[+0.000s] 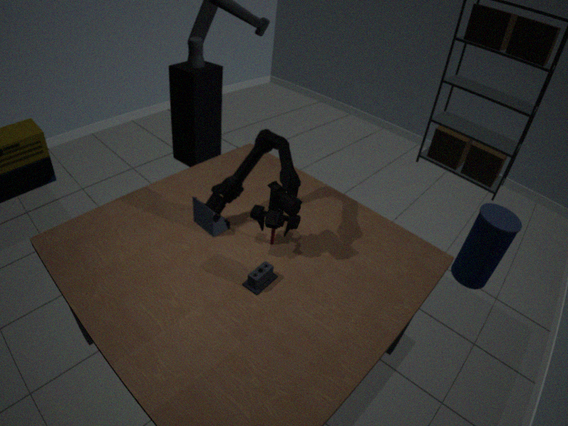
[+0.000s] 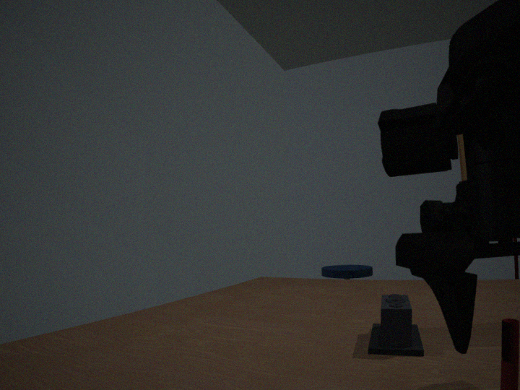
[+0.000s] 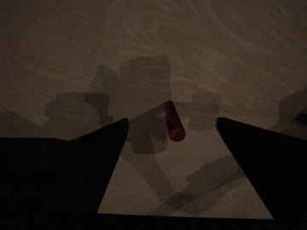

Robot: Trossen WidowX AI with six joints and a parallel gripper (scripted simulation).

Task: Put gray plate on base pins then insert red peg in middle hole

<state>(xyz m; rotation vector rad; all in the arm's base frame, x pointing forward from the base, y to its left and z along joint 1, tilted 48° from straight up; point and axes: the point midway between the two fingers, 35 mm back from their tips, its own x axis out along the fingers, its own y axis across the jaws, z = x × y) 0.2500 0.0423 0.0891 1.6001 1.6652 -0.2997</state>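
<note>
The red peg lies 2 cm below my gripper tip. From my gripper tip the other things lie so: dark base: 19 cm to the right, 9 cm ahead, 5 cm below; gray plate: 19 cm to the right, 9 cm ahead, 1 cm below.
</note>
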